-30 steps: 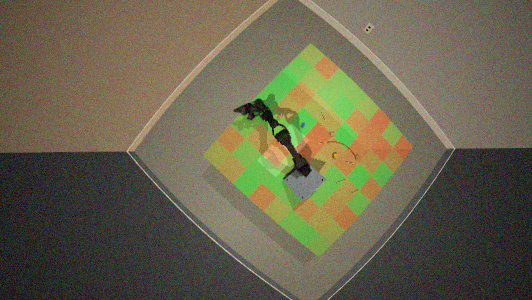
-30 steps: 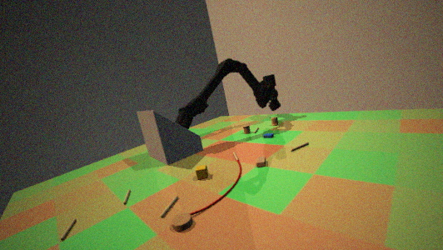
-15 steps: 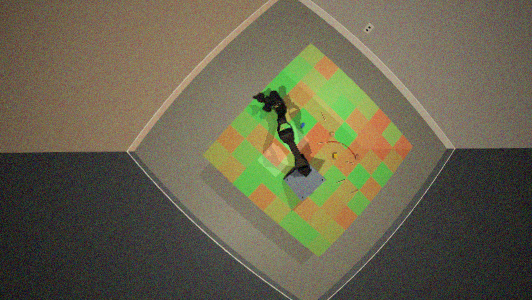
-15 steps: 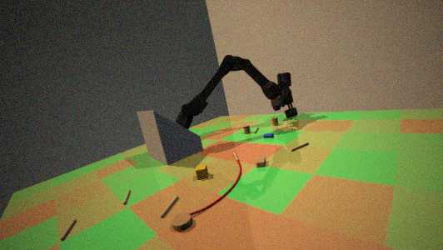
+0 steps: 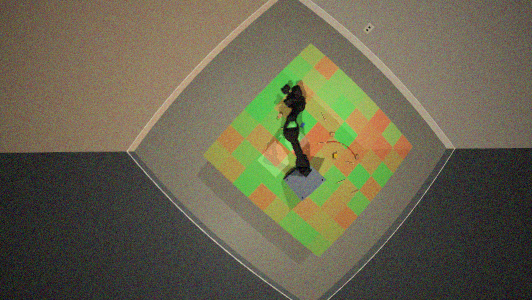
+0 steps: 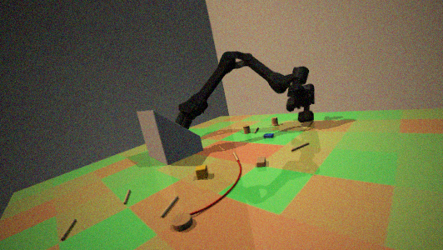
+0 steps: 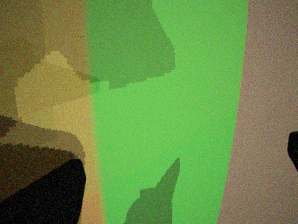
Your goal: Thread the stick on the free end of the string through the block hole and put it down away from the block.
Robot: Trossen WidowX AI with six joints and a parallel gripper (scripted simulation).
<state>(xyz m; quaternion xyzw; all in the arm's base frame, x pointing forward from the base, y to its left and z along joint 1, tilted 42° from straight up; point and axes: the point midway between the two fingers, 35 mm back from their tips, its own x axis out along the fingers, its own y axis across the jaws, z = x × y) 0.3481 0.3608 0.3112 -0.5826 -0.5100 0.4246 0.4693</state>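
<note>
Right now the yellow wooden block is 62 cm to the right of my gripper tip, 9 cm behind it and 2 cm below it. Also, from my gripper tip: thin wooden stick: 49 cm to the right, 8 cm behind, 3 cm below; round wooden button: 79 cm to the right, 3 cm below, 3 cm ahead; blue piece: 27 cm to the right, 9 cm behind, 3 cm below.
</note>
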